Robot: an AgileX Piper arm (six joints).
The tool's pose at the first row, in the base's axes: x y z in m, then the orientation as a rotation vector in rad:
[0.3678 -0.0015 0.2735 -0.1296 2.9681 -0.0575]
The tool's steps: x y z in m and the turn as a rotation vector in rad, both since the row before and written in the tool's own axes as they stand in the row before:
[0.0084 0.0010 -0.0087 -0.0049 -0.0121 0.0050]
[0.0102 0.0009 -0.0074 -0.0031 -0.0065 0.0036]
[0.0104 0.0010 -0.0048 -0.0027 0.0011 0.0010]
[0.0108 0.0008 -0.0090 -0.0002 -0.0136 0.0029]
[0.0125 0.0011 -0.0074 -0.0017 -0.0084 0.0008]
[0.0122 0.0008 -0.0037 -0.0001 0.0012 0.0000]
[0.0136 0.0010 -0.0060 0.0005 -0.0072 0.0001]
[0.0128 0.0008 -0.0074 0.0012 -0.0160 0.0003]
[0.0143 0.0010 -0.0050 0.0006 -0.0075 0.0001]
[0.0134 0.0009 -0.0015 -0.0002 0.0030 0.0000]
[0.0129 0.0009 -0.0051 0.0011 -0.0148 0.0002]
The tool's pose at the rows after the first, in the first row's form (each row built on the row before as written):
[0.3580 -0.0010 0.2806 -0.1227 2.9566 -0.0486]
[0.3466 -0.0008 0.2860 -0.1177 2.9505 -0.0431]
[0.3354 -0.0006 0.2887 -0.1166 2.9518 -0.0391]
[0.3231 -0.0005 0.2955 -0.1122 2.9384 -0.0375]
[0.3093 -0.0002 0.3002 -0.1112 2.9301 -0.0343]
[0.2966 -0.0003 0.3013 -0.1112 2.9313 -0.0342]
[0.2820 -0.0003 0.3043 -0.1109 2.9241 -0.0344]
[0.2679 -0.0004 0.3088 -0.1100 2.9081 -0.0351]
[0.2528 -0.0004 0.3104 -0.1096 2.9006 -0.0355]
[0.2394 -0.0005 0.3087 -0.1097 2.9036 -0.0354]
[0.2256 -0.0005 0.3106 -0.1090 2.8888 -0.0360]

